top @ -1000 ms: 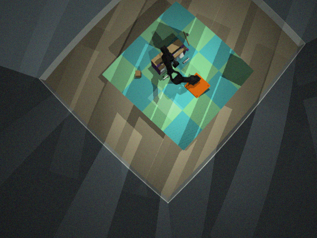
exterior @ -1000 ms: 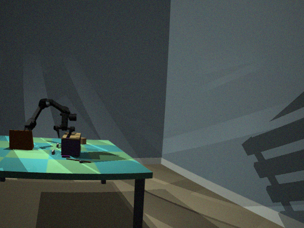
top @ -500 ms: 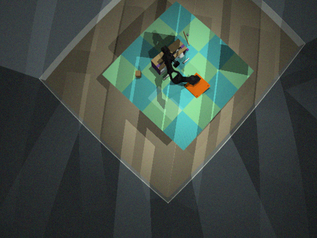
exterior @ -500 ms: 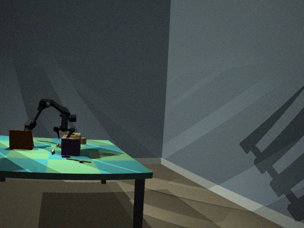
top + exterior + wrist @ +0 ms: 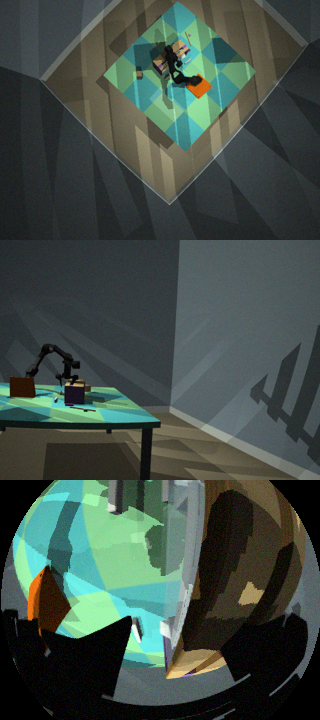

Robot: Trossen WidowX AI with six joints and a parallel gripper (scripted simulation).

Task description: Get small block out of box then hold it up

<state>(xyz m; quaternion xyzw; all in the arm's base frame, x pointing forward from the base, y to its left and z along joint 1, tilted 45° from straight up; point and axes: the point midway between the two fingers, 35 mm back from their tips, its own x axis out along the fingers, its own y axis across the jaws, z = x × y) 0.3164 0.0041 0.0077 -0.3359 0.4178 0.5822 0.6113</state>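
Right now the box is 40 mm ahead of my gripper tip, 20 mm below it and 10 mm to the left of it. From my gripper tip the other things lie so: thin brown stick: 350 mm to the right, 100 mm ahead, 80 mm below; then grey piece: 400 mm to the right, 110 mm ahead, 80 mm below; then brown cube: 360 mm to the left, 210 mm ahead, 60 mm below.
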